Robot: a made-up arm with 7 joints. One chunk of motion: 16 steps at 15 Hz.
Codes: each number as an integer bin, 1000 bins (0 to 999) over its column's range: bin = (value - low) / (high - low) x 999, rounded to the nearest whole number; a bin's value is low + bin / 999 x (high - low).
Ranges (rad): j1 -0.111..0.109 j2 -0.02..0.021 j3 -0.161..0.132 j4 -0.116..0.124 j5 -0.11..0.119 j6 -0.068..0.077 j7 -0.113..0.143
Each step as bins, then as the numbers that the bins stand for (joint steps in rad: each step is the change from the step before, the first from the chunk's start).
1 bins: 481 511 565 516 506 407 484
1 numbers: -0.00507 0.00097 0.00471 0.00796 0.00599 -0.00893 0.01103
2 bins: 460 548 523 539 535 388 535
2 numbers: -0.00970 0.00249 -0.00761 0.01349 0.01264 -0.01168 0.02410
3 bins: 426 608 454 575 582 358 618
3 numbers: -0.01719 0.00495 -0.02784 0.02214 0.02341 -0.01604 0.04537
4 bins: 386 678 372 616 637 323 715
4 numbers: -0.02599 0.00783 -0.05189 0.03199 0.03602 -0.02112 0.07022
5 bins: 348 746 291 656 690 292 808
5 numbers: -0.03436 0.01062 -0.07565 0.04160 0.04817 -0.02562 0.09406
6 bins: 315 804 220 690 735 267 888
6 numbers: -0.04163 0.01300 -0.09648 0.04977 0.05848 -0.02925 0.11456
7 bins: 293 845 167 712 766 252 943
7 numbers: -0.04648 0.01468 -0.11202 0.05505 0.06559 -0.03142 0.12865
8 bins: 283 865 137 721 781 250 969
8 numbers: -0.04868 0.01550 -0.12082 0.05721 0.06903 -0.03171 0.13531
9 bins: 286 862 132 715 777 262 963
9 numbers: -0.04802 0.01538 -0.12229 0.05577 0.06811 -0.02997 0.13377
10 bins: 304 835 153 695 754 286 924
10 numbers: -0.04405 0.01427 -0.11613 0.05097 0.06284 -0.02649 0.12378
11 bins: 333 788 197 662 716 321 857
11 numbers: -0.03767 0.01234 -0.10322 0.04304 0.05413 -0.02141 0.10661
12 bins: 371 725 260 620 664 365 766
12 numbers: -0.02930 0.00975 -0.08474 0.03295 0.04221 -0.01502 0.08329
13 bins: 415 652 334 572 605 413 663
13 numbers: -0.01961 0.00676 -0.06304 0.02142 0.02868 -0.00806 0.05690
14 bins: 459 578 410 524 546 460 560
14 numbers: -0.00992 0.00372 -0.04075 0.00989 0.01516 -0.00123 0.03050
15 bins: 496 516 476 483 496 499 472
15 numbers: -0.00177 0.00118 -0.02139 0.00004 0.00370 0.00443 0.00795
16 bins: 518 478 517 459 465 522 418
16 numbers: 0.00307 -0.00038 -0.00937 -0.00573 -0.00341 0.00777 -0.00588
